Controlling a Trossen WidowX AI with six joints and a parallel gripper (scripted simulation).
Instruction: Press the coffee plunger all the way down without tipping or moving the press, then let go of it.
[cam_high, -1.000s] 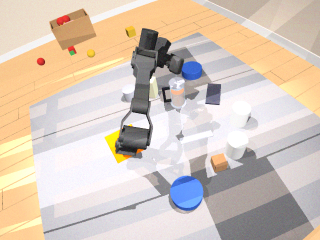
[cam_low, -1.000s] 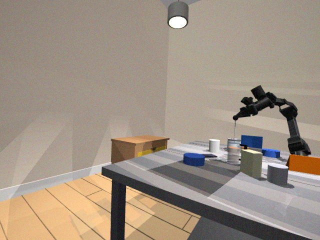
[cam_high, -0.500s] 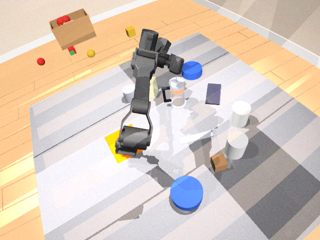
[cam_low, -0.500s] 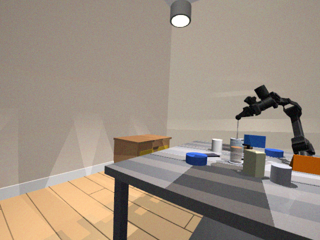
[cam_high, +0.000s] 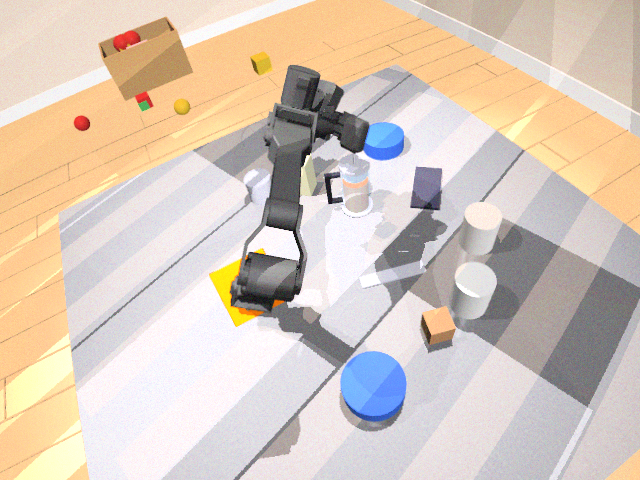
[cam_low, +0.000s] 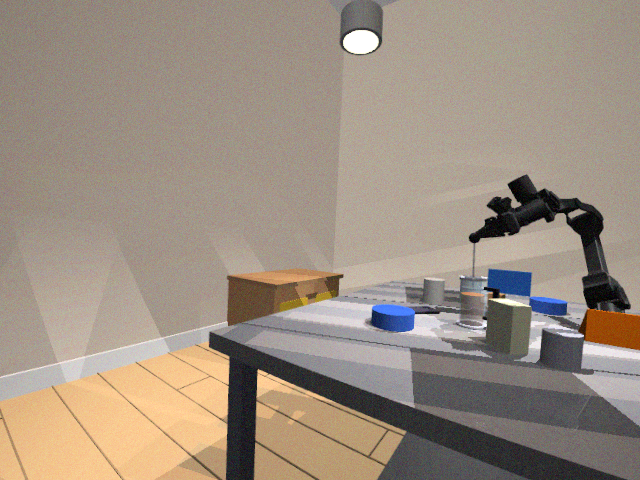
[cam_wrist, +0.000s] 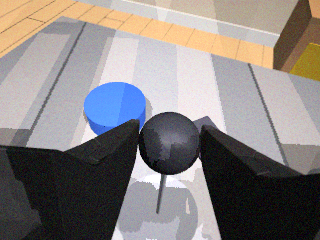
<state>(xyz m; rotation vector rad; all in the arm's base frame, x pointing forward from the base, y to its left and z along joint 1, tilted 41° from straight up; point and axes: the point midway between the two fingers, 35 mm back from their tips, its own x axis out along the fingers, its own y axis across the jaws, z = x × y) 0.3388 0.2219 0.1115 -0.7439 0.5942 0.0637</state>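
The coffee press lies 13 cm below my gripper tip and 2 cm behind it. The rest, counted from my gripper tip: dark flat plate: 26 cm below, 17 cm ahead, 6 cm to the right; then white strip: 26 cm below, 23 cm to the right, 7 cm behind; then pale yellow block: 21 cm below, 15 cm to the left, 10 cm behind.
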